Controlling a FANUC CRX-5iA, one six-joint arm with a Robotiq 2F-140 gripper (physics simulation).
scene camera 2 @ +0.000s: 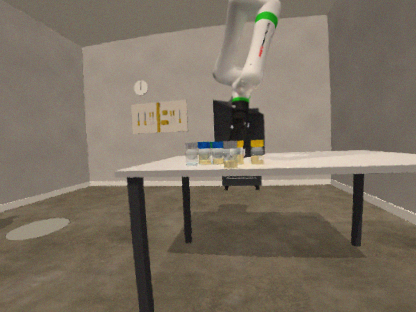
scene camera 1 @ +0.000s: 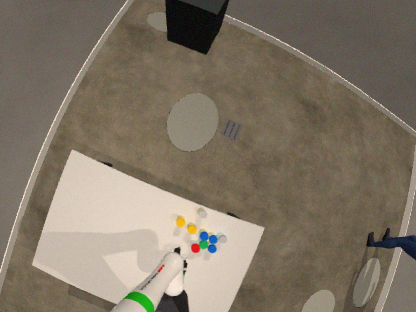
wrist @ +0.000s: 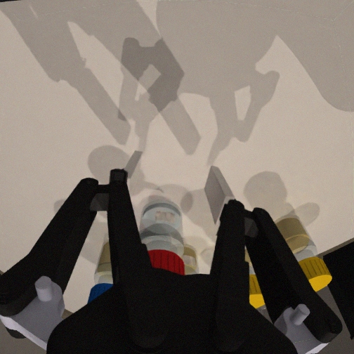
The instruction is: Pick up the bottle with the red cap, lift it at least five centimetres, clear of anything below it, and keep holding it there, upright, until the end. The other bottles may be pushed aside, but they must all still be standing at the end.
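Places are measured from the arm's base along level axes (x back, y right, z up), in centimetres.
Pixels of known places: gripper, between the fingertips: (scene camera 1: pixel 182 250).
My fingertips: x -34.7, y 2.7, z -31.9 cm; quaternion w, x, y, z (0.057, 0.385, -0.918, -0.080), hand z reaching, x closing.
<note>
For each thing: its middle in the pictures, then the offset to it from my fingertips. Level surfaces: height alone.
- bottle with the red cap, middle of its body: (scene camera 1: pixel 195 245) dx -6.6, dy +6.2, dz +2.4 cm
- table, height of its surface: dz -2.8 cm
- green-capped bottle, middle of its body: (scene camera 1: pixel 202 242) dx -10.3, dy +10.4, dz +2.4 cm
The bottle with the red cap (scene camera 1: pixel 195 248) (wrist: pixel 166 261) stands upright on the table (scene camera 1: pixel 110 200) (scene camera 2: pixel 310 161) (wrist: pixel 45 120), at the near-left edge of the bottle cluster in scene camera 1. It cannot be made out behind other bottles in scene camera 2. My gripper (scene camera 1: pixel 181 257) (wrist: pixel 174 170) is partly open with nothing between its fingers. In scene camera 1 the fingertips are left of the red cap, a small gap away. In the wrist view the bottle shows in the gap between the fingers, and the gripper body hides part of its cap.
A green-capped bottle (scene camera 1: pixel 203 244) stands right beside the red one. Several blue-capped bottles (scene camera 1: pixel 213 239) (scene camera 2: pixel 204 145) (wrist: pixel 100 293) stand beyond it. Two yellow-capped bottles (scene camera 1: pixel 180 222) (scene camera 2: pixel 256 143) (wrist: pixel 315 274) and grey-capped bottles (scene camera 1: pixel 202 213) (scene camera 2: pixel 191 145) stand farther out, near the table edge.
</note>
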